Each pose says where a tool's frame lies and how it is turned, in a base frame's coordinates. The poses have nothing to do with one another.
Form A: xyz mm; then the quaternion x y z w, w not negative.
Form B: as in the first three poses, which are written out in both.
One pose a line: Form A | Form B
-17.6, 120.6, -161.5, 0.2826, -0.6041, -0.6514, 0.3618 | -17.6, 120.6, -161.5, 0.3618, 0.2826, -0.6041, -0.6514
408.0, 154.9, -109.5, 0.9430, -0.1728, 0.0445, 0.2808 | 408.0, 154.9, -109.5, 0.2808, 0.9430, -0.1728, 0.0445
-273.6, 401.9, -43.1, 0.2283, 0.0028, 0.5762, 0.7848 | -273.6, 401.9, -43.1, 0.7848, 0.2283, 0.0028, 0.5762
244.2, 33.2, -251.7, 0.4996, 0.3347, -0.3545, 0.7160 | 244.2, 33.2, -251.7, 0.7160, 0.4996, 0.3347, -0.3545
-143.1, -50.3, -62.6, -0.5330, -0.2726, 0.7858, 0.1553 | -143.1, -50.3, -62.6, 0.1553, -0.5330, -0.2726, 0.7858
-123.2, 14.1, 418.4, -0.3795, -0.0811, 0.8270, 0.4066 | -123.2, 14.1, 418.4, 0.4066, -0.3795, -0.0811, 0.8270
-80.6, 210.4, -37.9, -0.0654, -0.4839, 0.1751, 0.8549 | -80.6, 210.4, -37.9, 0.8549, -0.0654, -0.4839, 0.1751
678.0, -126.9, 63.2, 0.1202, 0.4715, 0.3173, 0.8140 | 678.0, -126.9, 63.2, 0.8140, 0.1202, 0.4715, 0.3173
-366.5, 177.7, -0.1, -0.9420, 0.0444, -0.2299, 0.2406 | -366.5, 177.7, -0.1, 0.2406, -0.9420, 0.0444, -0.2299
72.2, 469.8, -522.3, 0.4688, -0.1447, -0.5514, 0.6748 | 72.2, 469.8, -522.3, 0.6748, 0.4688, -0.1447, -0.5514
